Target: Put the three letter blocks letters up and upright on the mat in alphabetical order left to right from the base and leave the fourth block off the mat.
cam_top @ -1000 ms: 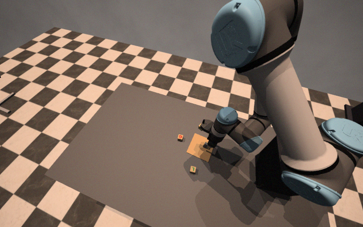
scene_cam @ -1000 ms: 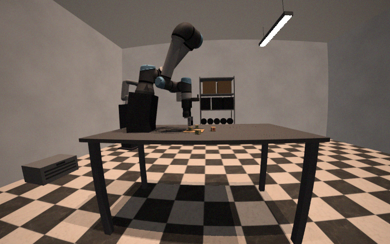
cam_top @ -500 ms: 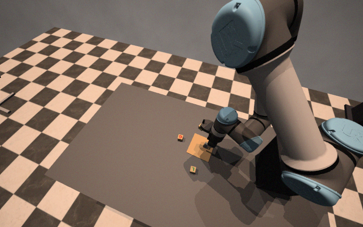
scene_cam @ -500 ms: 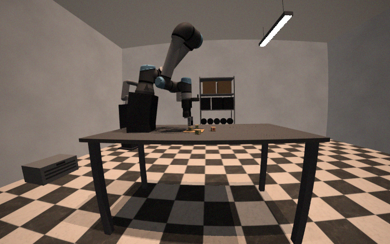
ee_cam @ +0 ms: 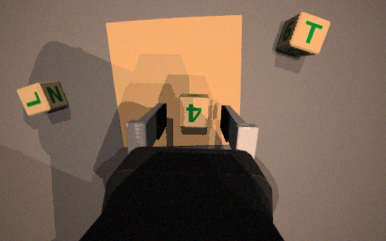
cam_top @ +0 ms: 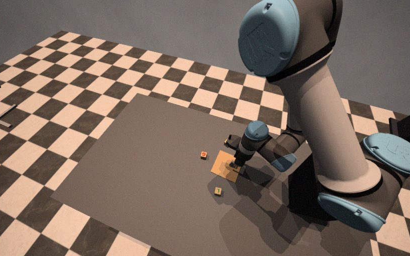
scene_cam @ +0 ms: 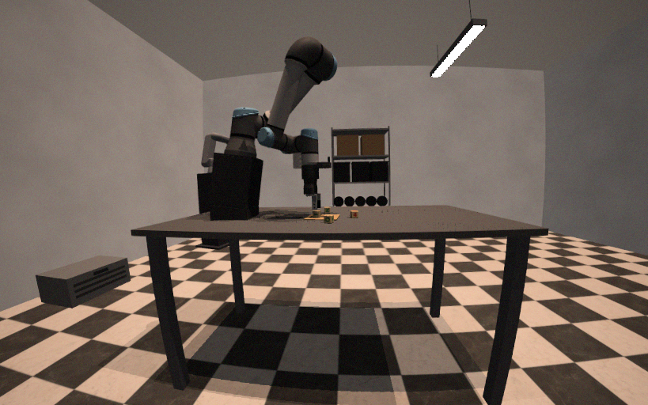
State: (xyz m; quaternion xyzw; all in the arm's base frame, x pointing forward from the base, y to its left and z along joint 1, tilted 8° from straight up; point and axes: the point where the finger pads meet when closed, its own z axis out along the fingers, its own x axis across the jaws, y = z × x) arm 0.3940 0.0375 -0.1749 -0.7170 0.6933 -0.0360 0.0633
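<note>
Right now my hand is 20 mm short of the orange mat, 20 mm to the right of it and 60 mm above it.
</note>
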